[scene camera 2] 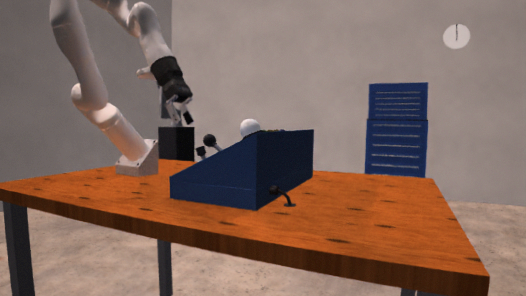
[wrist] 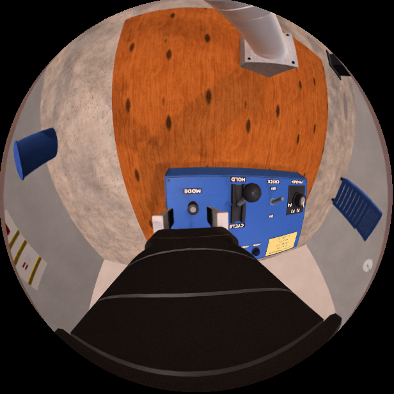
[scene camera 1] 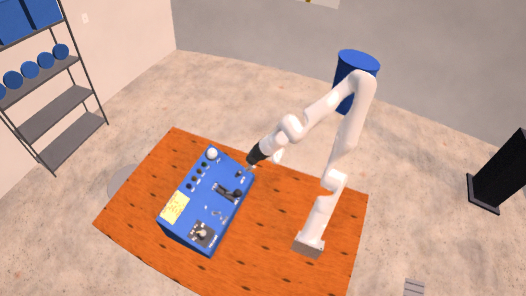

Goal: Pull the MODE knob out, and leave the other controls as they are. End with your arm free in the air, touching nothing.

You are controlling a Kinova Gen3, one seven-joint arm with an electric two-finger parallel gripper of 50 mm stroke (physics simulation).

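Seen in the pictures: gripper, fingertip midpoint: (scene camera 2: 184, 122) (scene camera 1: 249, 165); arm's base at its link origin: (scene camera 2: 138, 152) (scene camera 1: 308, 239).
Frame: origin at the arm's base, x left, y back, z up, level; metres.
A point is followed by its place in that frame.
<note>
The MODE knob (scene camera 1: 238, 173) {x -0.124, y -0.442, z 0.048 m} (scene camera 2: 201, 151) {x -0.142, y -0.453, z 0.039 m} (wrist: 193, 209) is a small dark knob on a short grey stem, standing near one end of the blue control box (scene camera 1: 210, 176) {x -0.032, y -0.543, z 0.054 m} (scene camera 2: 285, 155) {x 0.011, y -0.628, z 0.027 m} (wrist: 177, 190). My gripper (scene camera 1: 249, 169) {x -0.145, y -0.394, z 0.116 m} (scene camera 2: 181, 120) {x -0.145, y -0.394, z 0.116 m} (wrist: 189, 214) is open and empty. In scene camera 2 it hangs in the air above the knob, apart from it. In the wrist view the knob shows between the two fingertips, slightly beyond them. How far out the knob stands is hard to tell.
Beside the knob stands the HOLD/CYCLE lever (scene camera 1: 237, 193) {x -0.010, y -0.373, z 0.076 m} (scene camera 2: 209, 140) {x -0.036, y -0.390, z 0.062 m} (wrist: 252, 192) with a black ball. Farther along are the CHECK toggle (wrist: 277, 201) and PROGRAM knob (scene camera 1: 201, 233) {x 0.232, y -0.405, z 0.040 m} (wrist: 300, 201). A white dome (scene camera 1: 211, 153) {x -0.110, y -0.587, z 0.119 m} (scene camera 2: 250, 128) {x -0.146, y -0.612, z 0.104 m} rises at the box's high edge.
</note>
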